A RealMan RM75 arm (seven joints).
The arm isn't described. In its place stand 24 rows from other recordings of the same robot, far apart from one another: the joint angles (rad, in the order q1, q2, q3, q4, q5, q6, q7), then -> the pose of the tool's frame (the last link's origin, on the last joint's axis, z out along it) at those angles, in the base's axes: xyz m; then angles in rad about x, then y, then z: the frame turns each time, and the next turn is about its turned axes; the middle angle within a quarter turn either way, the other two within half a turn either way.
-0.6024 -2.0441 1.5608 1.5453 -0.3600 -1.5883 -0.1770 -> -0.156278 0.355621 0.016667 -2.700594 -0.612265 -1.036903
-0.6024 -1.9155 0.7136 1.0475 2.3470 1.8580 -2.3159 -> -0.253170 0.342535 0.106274 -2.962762 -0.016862 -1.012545
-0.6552 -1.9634 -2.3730 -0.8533 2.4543 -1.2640 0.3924 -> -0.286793 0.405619 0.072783 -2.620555 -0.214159 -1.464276
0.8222 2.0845 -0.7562 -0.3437 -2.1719 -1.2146 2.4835 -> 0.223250 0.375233 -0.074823 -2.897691 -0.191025 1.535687
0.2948 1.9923 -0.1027 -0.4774 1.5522 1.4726 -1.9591 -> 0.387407 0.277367 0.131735 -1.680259 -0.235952 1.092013
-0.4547 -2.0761 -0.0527 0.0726 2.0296 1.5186 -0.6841 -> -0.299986 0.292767 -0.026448 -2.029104 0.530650 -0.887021
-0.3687 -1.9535 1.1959 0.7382 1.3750 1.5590 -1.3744 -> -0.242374 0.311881 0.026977 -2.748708 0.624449 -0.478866
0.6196 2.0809 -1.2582 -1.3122 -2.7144 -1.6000 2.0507 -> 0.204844 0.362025 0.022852 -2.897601 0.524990 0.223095
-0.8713 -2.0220 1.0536 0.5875 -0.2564 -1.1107 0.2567 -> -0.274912 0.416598 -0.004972 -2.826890 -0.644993 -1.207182
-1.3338 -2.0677 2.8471 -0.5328 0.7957 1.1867 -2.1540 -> -0.216038 0.439448 0.008207 -2.916083 -0.625802 -0.792334
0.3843 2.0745 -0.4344 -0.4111 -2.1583 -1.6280 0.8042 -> 0.322529 0.250961 -0.025789 -2.685267 -0.448518 0.376643
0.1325 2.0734 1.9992 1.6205 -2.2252 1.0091 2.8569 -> 0.249731 0.339962 0.116856 -2.180928 0.139488 -1.902186
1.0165 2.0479 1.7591 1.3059 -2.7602 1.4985 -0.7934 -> 0.045158 0.423818 0.020285 -2.583784 0.428759 -0.053707
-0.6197 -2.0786 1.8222 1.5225 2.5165 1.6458 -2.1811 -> -0.123790 0.292697 -0.058361 -3.085274 -0.532655 0.143337
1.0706 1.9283 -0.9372 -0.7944 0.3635 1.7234 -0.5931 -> 0.158824 0.421940 0.056111 -3.098877 0.497827 0.924429
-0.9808 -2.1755 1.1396 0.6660 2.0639 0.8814 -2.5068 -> -0.088190 0.441982 -0.081636 -2.682713 0.165798 -1.041506
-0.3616 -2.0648 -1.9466 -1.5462 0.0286 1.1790 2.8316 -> -0.284256 0.366224 0.140628 -2.027525 -0.808023 -1.158724
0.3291 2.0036 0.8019 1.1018 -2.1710 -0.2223 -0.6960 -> 0.180839 0.324577 -0.111954 -2.231917 -0.177433 0.358784
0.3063 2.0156 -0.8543 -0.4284 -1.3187 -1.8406 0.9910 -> 0.278440 0.261930 0.038807 -2.287461 -0.869005 0.704180
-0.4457 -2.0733 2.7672 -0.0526 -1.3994 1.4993 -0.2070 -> -0.335875 0.311675 0.045488 -1.424100 0.271363 -0.717610
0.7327 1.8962 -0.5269 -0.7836 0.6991 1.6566 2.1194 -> 0.261040 0.383990 0.095679 -2.826095 -0.032290 -2.175495
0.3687 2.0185 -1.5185 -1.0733 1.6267 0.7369 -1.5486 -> 0.202399 0.384273 -0.007421 -2.393025 -0.242708 0.468456
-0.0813 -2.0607 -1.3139 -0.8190 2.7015 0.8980 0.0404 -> -0.303448 0.316944 0.034998 -1.452759 0.121827 -0.775454
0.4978 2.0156 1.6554 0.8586 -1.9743 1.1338 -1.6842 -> 0.248023 0.340942 -0.057359 -2.934892 0.046431 0.067367
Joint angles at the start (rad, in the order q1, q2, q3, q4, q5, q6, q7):
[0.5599, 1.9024, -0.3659, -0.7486, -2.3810, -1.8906, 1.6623]
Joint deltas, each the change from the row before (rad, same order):
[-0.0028, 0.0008, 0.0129, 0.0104, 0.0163, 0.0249, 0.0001]
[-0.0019, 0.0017, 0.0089, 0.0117, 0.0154, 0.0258, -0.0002]
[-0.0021, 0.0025, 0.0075, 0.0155, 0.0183, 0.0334, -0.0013]
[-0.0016, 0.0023, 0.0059, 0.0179, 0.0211, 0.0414, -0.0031]
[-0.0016, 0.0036, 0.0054, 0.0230, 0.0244, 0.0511, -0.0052]
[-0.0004, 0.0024, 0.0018, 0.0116, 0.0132, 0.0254, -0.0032]
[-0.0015, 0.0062, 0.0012, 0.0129, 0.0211, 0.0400, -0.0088]
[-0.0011, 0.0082, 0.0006, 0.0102, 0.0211, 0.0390, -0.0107]
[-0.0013, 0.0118, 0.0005, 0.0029, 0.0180, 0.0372, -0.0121]
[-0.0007, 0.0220, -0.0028, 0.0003, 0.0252, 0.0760, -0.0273]
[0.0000, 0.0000, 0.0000, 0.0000, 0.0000, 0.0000, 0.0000]
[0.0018, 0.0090, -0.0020, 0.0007, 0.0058, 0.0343, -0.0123]
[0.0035, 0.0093, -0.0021, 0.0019, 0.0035, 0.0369, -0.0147]
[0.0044, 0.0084, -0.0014, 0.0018, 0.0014, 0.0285, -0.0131]
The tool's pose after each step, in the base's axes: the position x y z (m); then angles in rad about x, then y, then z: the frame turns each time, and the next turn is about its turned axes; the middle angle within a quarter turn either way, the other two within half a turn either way. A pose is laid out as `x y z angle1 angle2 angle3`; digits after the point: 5 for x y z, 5 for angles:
0.30418 0.31276 0.09914 -2.82892 -0.25797 0.75705
0.30570 0.31546 0.09837 -2.79574 -0.26441 0.77370
0.30763 0.31878 0.09679 -2.75767 -0.26957 0.79354
0.30995 0.32309 0.09513 -2.71390 -0.27117 0.81450
0.31289 0.32809 0.09244 -2.66361 -0.27044 0.84031
0.31408 0.33063 0.09083 -2.63920 -0.27043 0.85279
0.31587 0.33442 0.08824 -2.60078 -0.26763 0.86706
0.31723 0.33812 0.08532 -2.56369 -0.26436 0.87866
0.31828 0.34144 0.08211 -2.52899 -0.25814 0.88573
0.32104 0.34813 0.07657 -2.46913 -0.23175 0.88731
0.32104 0.34813 0.07657 -2.46913 -0.23175 0.88731
0.32220 0.35129 0.07391 -2.44801 -0.21632 0.88439
0.32325 0.35482 0.07078 -2.42839 -0.19886 0.87822
0.32340 0.35779 0.06768 -2.41523 -0.18641 0.87091

